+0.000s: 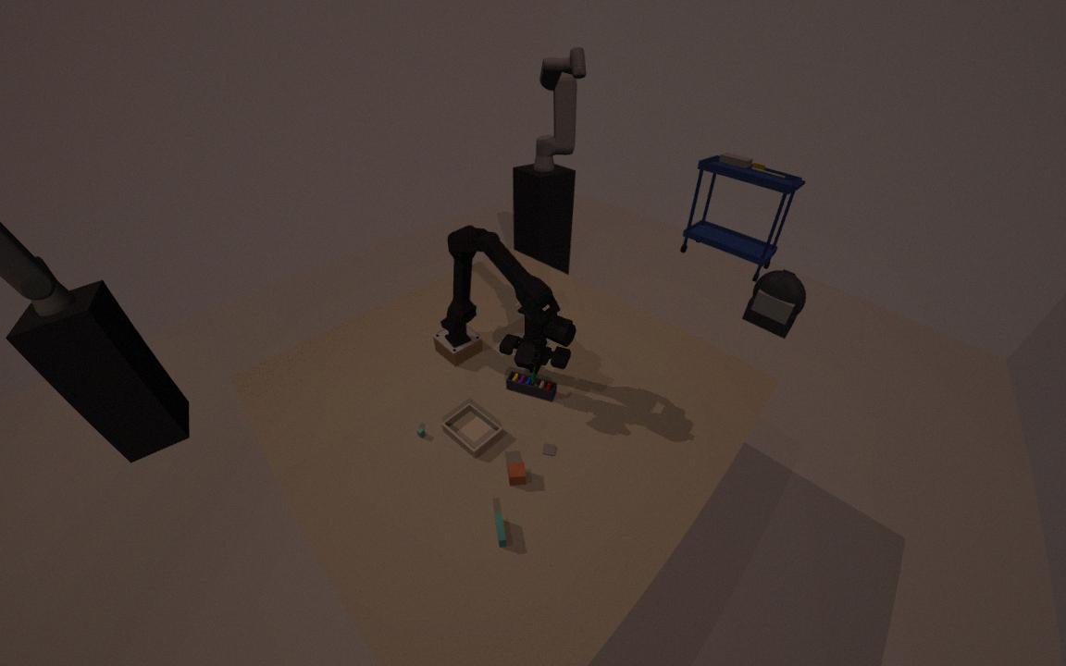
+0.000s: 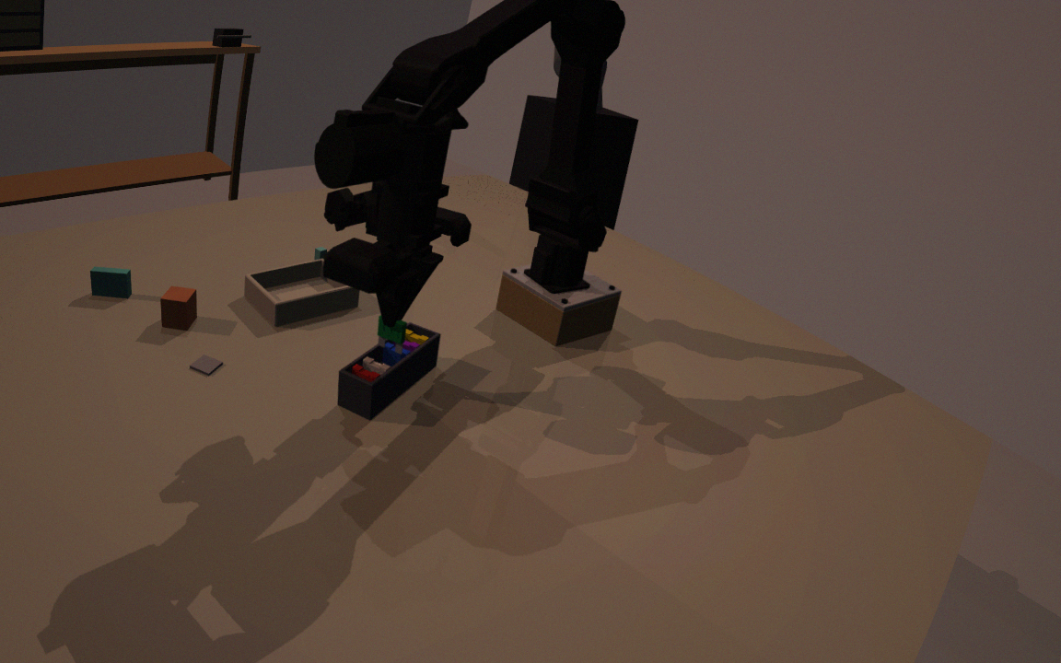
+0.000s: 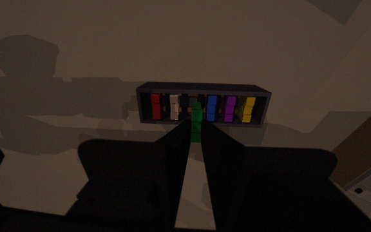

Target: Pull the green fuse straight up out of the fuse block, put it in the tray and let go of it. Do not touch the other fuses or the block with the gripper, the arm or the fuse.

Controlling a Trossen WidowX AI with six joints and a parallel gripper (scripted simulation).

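Right now my gripper tip is 22 cm to the left of the square tray, 7 cm above it and 2 cm short of it. The rest, counted from my gripper tip: green fuse: 1 cm below.
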